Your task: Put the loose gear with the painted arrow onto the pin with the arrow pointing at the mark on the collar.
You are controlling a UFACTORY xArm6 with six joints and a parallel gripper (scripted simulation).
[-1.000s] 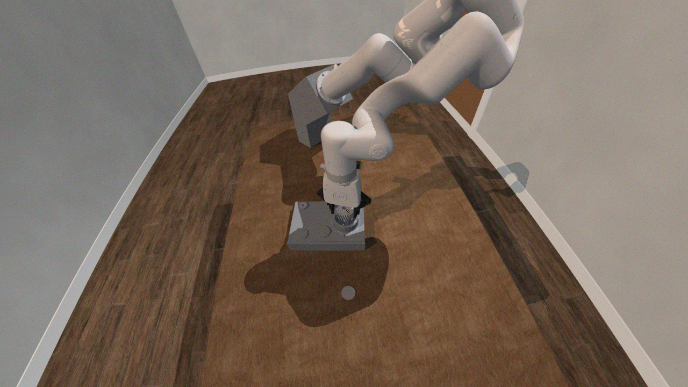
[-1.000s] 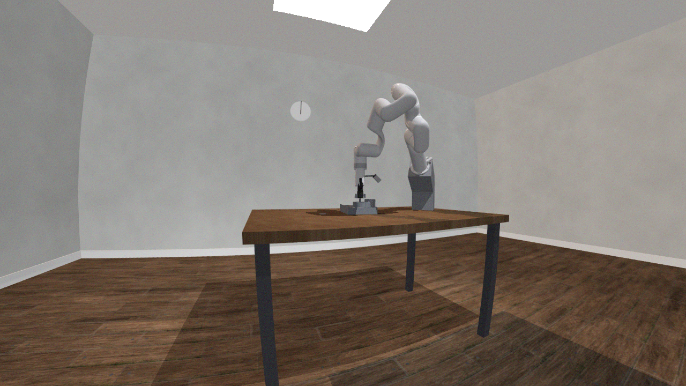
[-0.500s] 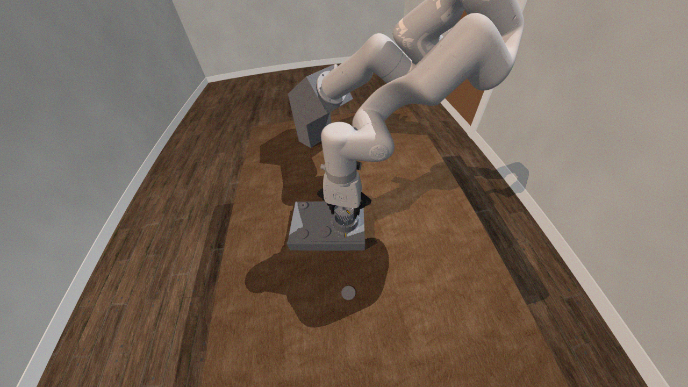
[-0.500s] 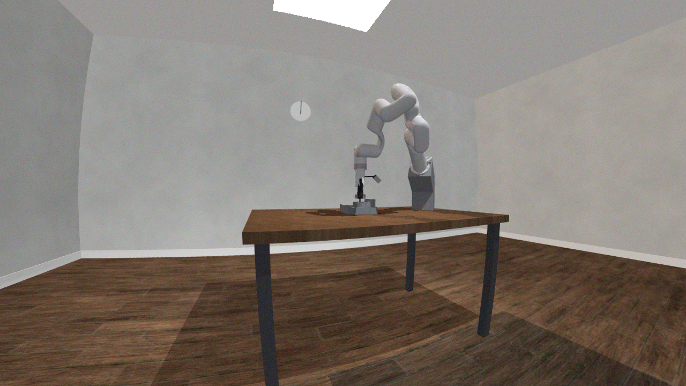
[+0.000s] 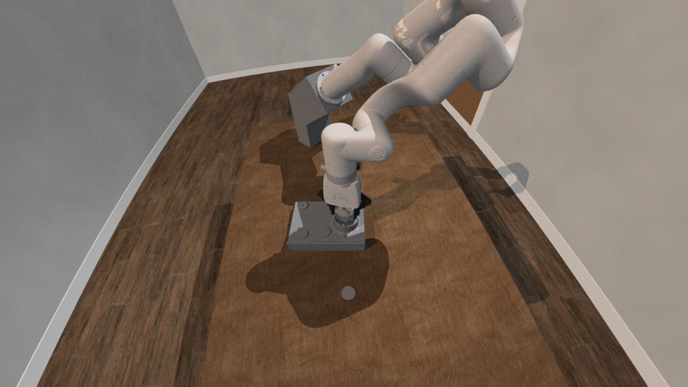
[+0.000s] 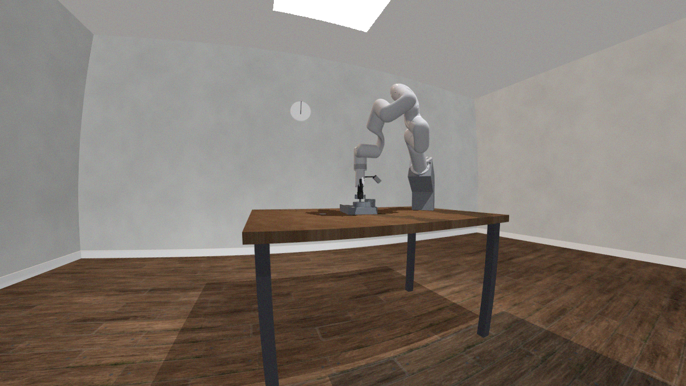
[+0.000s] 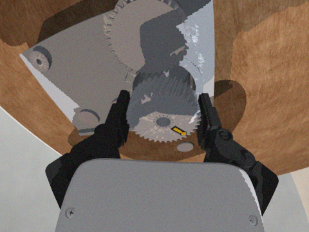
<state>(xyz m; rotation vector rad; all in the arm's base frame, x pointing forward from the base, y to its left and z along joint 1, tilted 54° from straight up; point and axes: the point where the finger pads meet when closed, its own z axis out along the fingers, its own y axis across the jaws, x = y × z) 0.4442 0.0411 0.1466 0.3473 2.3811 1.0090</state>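
The grey gear is right at my hand.
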